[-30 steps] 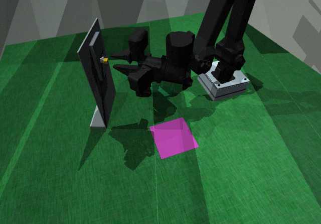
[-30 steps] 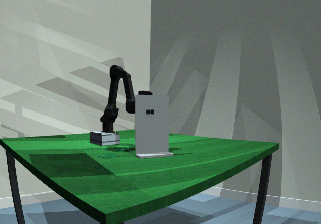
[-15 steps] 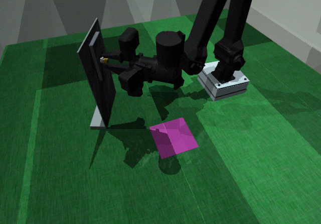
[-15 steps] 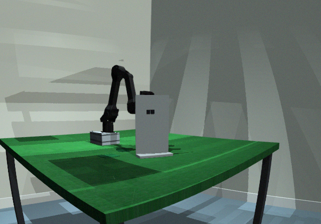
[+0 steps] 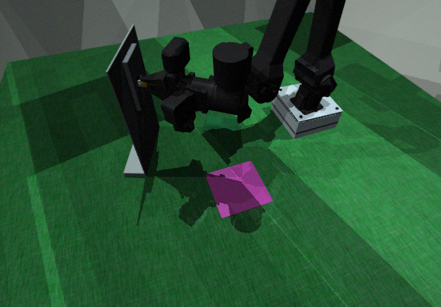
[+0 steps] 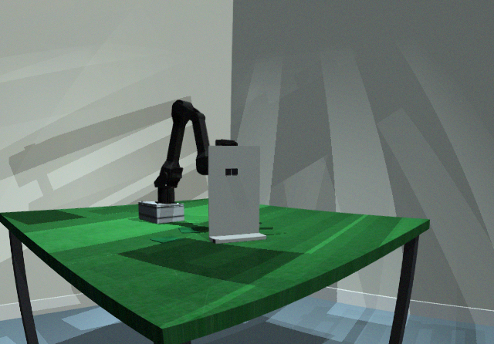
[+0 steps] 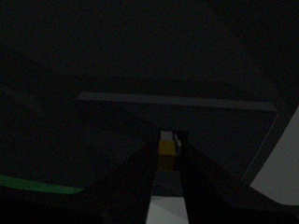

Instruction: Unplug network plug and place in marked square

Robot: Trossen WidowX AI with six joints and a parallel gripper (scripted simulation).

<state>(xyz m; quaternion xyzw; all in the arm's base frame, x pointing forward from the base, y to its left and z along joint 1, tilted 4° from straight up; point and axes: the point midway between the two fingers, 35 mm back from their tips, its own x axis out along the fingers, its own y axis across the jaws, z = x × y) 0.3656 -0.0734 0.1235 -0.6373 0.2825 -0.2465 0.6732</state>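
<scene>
My gripper tip is 12 cm past the marked square, 19 cm to the right of it and 21 cm above it. Also, from my gripper tip: upright panel (2 cm ahead, 2 cm to the right, 8 cm below).
</scene>
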